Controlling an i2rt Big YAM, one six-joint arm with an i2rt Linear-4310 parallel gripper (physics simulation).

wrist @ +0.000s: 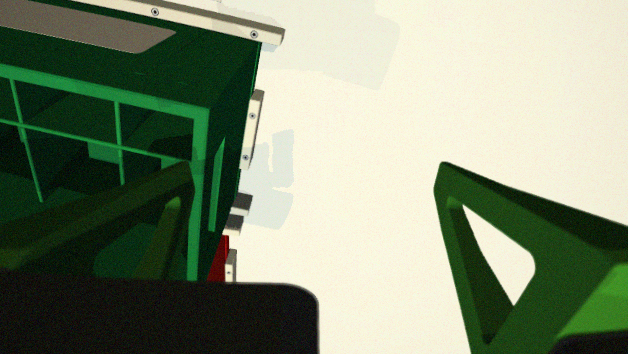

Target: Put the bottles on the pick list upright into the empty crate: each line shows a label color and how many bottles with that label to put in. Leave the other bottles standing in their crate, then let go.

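Frame: origin at the arm's base, x ahead, y left, z up, level; millimetres.
Seen in the pictures: gripper, fingertip midpoint: [314, 175].
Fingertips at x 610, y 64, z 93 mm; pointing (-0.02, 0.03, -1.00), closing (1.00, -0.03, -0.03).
Pixels of each thing's middle, then the offset from my fingertips to it. "spot": a spot on its surface instead. Level surfaces: height alone.
- green crate, body centre: [74, 132] 210 mm back, 44 mm right, 134 mm down
- cream rail with screws, surface spot: [205, 22] spot: 96 mm back, 27 mm left, 192 mm down
- shorter cream block, surface spot: [253, 130] spot: 67 mm back, 75 mm right, 192 mm down
- pale surface, surface height: 222 mm down
A green crate [200, 125] with thin dividers stands at the left of the wrist view. The compartments that show hold no bottles, and its lower part is hidden behind my left finger and a dark part of the gripper. My gripper [314, 175] is wide open with nothing between the fingers. Its left finger overlaps the crate's near right corner in the view, and its right finger is over the pale surface to the right. No bottle and no pick list show in this view.
A cream rail with screws [205, 22] runs along the crate's far side. A shorter cream block [253, 130] and small dark-topped blocks [242, 202] lie along its right side. Part of a red object [219, 262] shows below them. Faint shadows fall on the pale surface [350, 200].
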